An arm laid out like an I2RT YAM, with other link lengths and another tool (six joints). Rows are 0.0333 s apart.
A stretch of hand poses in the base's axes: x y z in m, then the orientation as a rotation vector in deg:
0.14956, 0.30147, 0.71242, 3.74, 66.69, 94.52
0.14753, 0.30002, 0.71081, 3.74, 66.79, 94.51
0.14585, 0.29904, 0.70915, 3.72, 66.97, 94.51
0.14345, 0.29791, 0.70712, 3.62, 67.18, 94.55
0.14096, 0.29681, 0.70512, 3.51, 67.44, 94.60
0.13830, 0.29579, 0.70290, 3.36, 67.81, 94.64
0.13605, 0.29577, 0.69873, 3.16, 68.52, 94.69
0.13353, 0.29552, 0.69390, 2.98, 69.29, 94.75
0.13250, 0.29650, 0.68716, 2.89, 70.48, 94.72
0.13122, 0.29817, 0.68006, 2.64, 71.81, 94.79
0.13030, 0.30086, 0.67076, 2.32, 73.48, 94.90
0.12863, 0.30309, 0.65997, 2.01, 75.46, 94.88
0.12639, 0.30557, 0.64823, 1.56, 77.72, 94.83
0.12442, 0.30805, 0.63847, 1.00, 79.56, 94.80
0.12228, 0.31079, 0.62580, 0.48, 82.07, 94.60
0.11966, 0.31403, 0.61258, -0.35, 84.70, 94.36
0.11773, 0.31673, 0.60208, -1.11, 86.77, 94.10
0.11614, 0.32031, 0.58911, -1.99, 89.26, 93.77
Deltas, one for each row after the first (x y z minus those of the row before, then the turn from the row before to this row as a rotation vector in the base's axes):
-0.00203, -0.00145, -0.00161, -0.06, 0.06, 0.02
-0.00168, -0.00098, -0.00166, -0.11, 0.10, 0.06
-0.00240, -0.00113, -0.00203, -0.15, 0.08, 0.13
-0.00249, -0.00110, -0.00200, -0.18, 0.11, 0.16
-0.00266, -0.00102, -0.00222, -0.26, 0.15, 0.20
-0.00225, -0.00002, -0.00417, -0.47, 0.34, 0.32
-0.00252, -0.00025, -0.00483, -0.49, 0.40, 0.34
-0.00103, 0.00098, -0.00674, -0.72, 0.69, 0.36
-0.00128, 0.00167, -0.00710, -0.82, 0.71, 0.55
-0.00092, 0.00269, -0.00930, -1.02, 0.90, 0.72
-0.00167, 0.00223, -0.01079, -1.24, 1.07, 0.71
-0.00224, 0.00248, -0.01174, -1.45, 1.17, 0.85
-0.00197, 0.00248, -0.00976, -1.24, 0.85, 0.80
-0.00214, 0.00274, -0.01267, -1.66, 1.26, 0.87
-0.00262, 0.00324, -0.01322, -1.84, 1.17, 1.05
-0.00193, 0.00270, -0.01050, -1.51, 0.85, 0.84
-0.00159, 0.00358, -0.01297, -1.79, 1.05, 1.00

